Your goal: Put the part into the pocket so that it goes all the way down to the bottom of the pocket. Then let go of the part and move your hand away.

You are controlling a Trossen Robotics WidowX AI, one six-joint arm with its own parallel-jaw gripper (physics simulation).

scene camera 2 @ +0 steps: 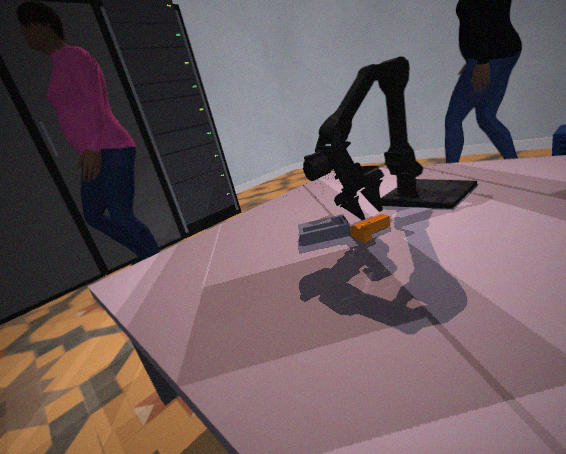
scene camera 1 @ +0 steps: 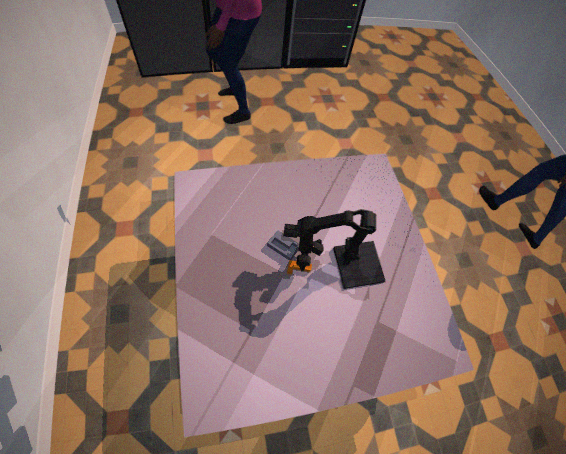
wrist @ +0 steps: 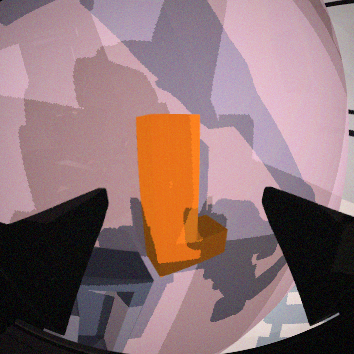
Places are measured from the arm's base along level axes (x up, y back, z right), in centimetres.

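Pixels of known places: gripper, fingertip midpoint: (scene camera 2: 372,215) (wrist: 186,195); arm's base at its link origin: (scene camera 2: 406,192) (scene camera 1: 349,254).
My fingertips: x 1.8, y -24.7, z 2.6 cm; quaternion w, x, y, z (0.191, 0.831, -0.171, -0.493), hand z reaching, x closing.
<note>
For each thing: its top centre in the pictures, then the offset to it from my fingertips. Level surfaces: height alone.
- orange L-shaped part at its top centre: (wrist: 198,201) (scene camera 2: 373,222) (scene camera 1: 299,267) dx -1.2, dy -1.8, dz -0.7 cm
- grey-blue block with the pocket, top centre: (wrist: 80,333) (scene camera 2: 322,223) (scene camera 1: 284,243) dx -0.6, dy -4.5, dz +13.3 cm
- pink table top at its surface level: dx -4.2 cm
The orange L-shaped part (scene camera 1: 293,266) (scene camera 2: 371,229) (wrist: 167,170) lies on the table, its long arm pointing away from the pocket block in the wrist view and its short foot at the lower right. The grey-blue block with the pocket (scene camera 1: 274,247) (scene camera 2: 325,235) (wrist: 115,267) stands close beside the part; in the wrist view it is partly hidden by the left finger. My gripper (scene camera 2: 372,213) (wrist: 186,195) is wide open just above the part, with nothing held. In the wrist view the part lies between the two fingers, nearer the left one.
The pink table top (scene camera 1: 240,385) (scene camera 2: 280,400) bears the arm's black base plate (scene camera 1: 370,272) (scene camera 2: 440,192) on the far side of the part. Arm shadows fall across the table. Dark cabinets and two people stand beyond the table.
</note>
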